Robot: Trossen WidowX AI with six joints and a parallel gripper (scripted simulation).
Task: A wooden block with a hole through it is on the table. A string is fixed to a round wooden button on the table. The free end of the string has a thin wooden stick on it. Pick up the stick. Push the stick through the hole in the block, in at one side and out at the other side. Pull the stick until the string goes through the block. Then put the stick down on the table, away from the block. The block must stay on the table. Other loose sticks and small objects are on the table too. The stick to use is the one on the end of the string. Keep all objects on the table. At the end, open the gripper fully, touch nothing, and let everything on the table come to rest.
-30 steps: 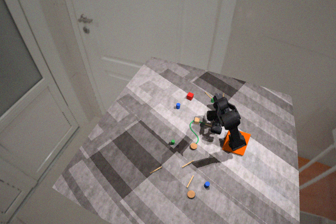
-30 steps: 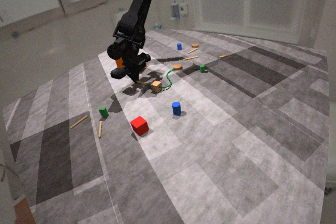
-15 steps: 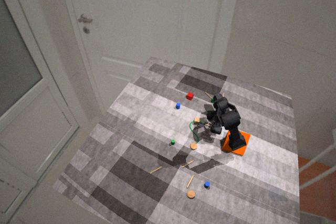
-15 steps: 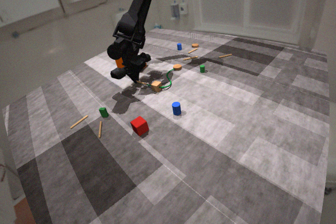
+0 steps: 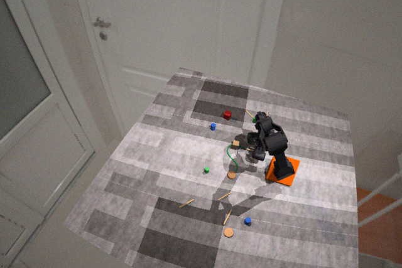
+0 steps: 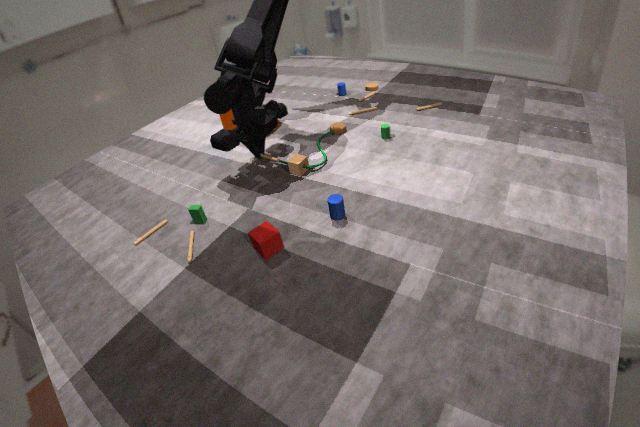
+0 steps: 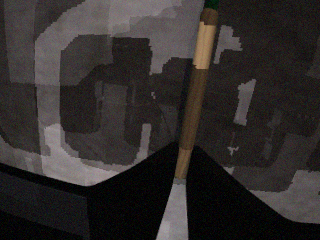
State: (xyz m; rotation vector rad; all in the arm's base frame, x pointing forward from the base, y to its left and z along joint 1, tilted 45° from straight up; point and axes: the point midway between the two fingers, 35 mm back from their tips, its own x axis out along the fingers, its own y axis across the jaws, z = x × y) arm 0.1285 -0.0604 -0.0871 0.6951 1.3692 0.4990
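My gripper tip is 40 mm short of the thin wooden stick and 10 mm below it. Round my gripper tip: wooden block 120 mm ahead, 20 mm above, 10 mm to the right; then red cube 210 mm to the right, 210 mm ahead, 20 mm above; then green cylinder 230 mm ahead, 180 mm to the left, 10 mm above.
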